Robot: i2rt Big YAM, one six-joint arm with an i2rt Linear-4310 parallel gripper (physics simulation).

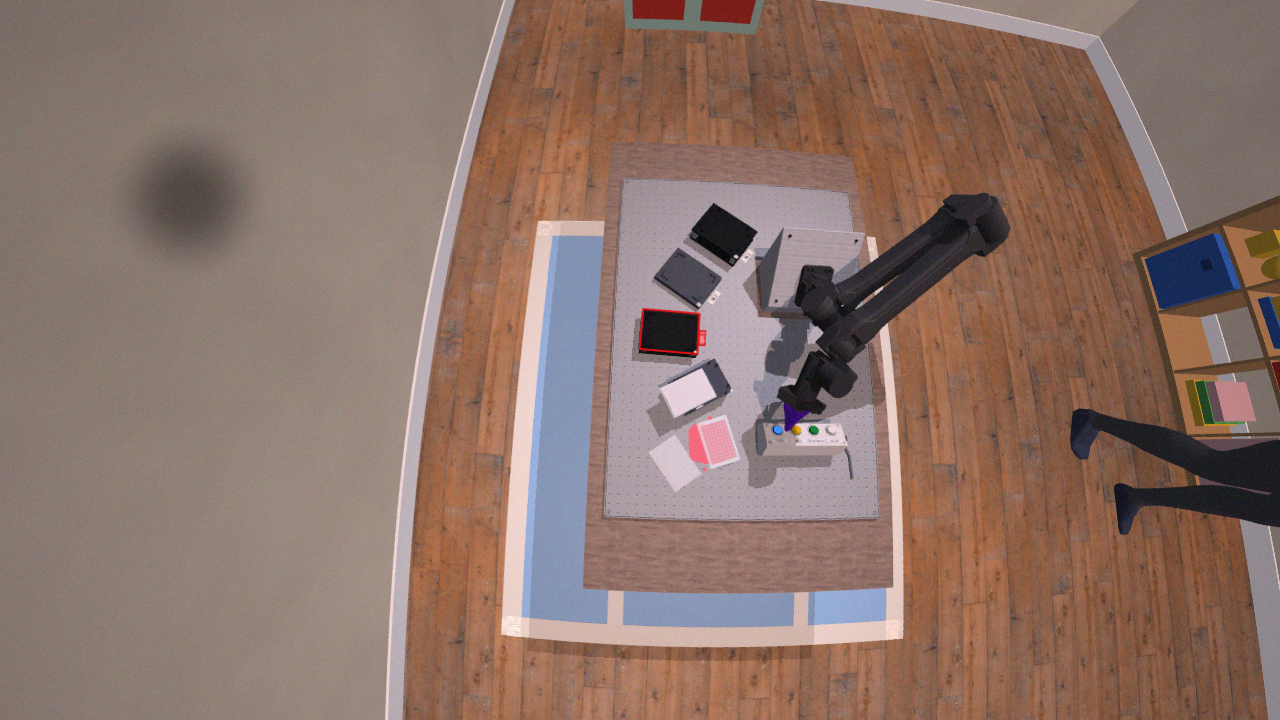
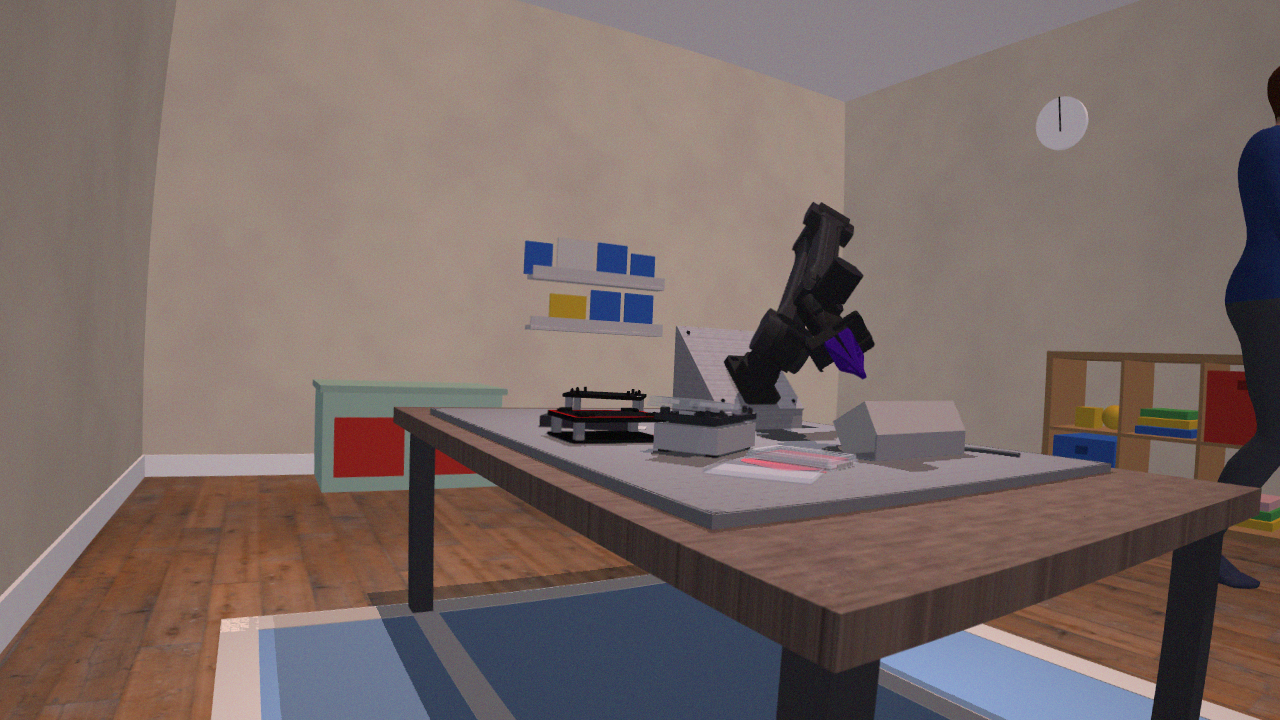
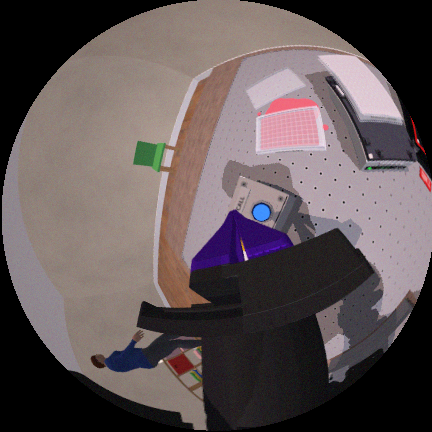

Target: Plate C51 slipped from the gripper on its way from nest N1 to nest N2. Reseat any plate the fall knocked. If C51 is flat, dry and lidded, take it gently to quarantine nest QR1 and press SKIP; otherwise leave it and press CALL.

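Pixels of known places: gripper, between the fingertips: (image 1: 786,430) (image 2: 863,375) (image 3: 233,214); arm's base, origin of its link: (image 1: 812,285) (image 2: 750,382).
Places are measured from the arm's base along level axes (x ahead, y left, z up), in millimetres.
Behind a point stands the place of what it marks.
Observation:
My gripper (image 1: 787,427) {y 402, x 113, z 29 mm} (image 2: 862,375) {y 402, x 113, z 29 mm} (image 3: 233,214) {y 402, x 113, z 29 mm} is shut and empty, its purple tips low over the button box (image 1: 801,446) {y 442, x 59, z -10 mm} (image 2: 908,437) {y 466, x 79, z -59 mm} (image 3: 246,188) {y 426, x 138, z -13 mm}, beside the blue CALL button (image 1: 777,429) {y 398, x 117, z -25 mm} (image 3: 261,212) {y 398, x 116, z -24 mm}. Contact cannot be told. A gridded plate with pink wells (image 1: 716,443) {y 435, x 269, z -77 mm} (image 3: 291,131) {y 418, x 255, z -77 mm} lies unlidded on the board, partly over a pink spill (image 1: 695,445) {y 442, x 325, z -89 mm} (image 3: 292,104) {y 435, x 324, z -89 mm}. A clear lid (image 1: 674,463) {y 491, x 382, z -88 mm} (image 3: 276,88) {y 479, x 371, z -88 mm} lies beside them. A white plate (image 1: 688,392) {y 305, x 354, z -15 mm} (image 3: 365,90) is on a grey nest (image 1: 720,376) {y 258, x 265, z -36 mm} (image 2: 702,437) {y 344, x 368, z -64 mm} (image 3: 387,142), whose one end is uncovered. Its exact seating is unclear.
A red-rimmed black nest (image 1: 669,331) {y 132, x 402, z -51 mm} and two dark nests (image 1: 687,277) {y -42, x 348, z -71 mm} (image 1: 723,232) {y -179, x 242, z -39 mm} stand farther along the board. A sloped metal panel (image 1: 819,248) {y -74, x 8, z 77 mm} (image 2: 702,358) {y -44, x 93, z 45 mm} stands by the arm. A cable (image 1: 850,463) {y 492, x -119, z -84 mm} leaves the box. A person (image 1: 1190,452) (image 2: 1253,259) (image 3: 127,360) stands off the table.

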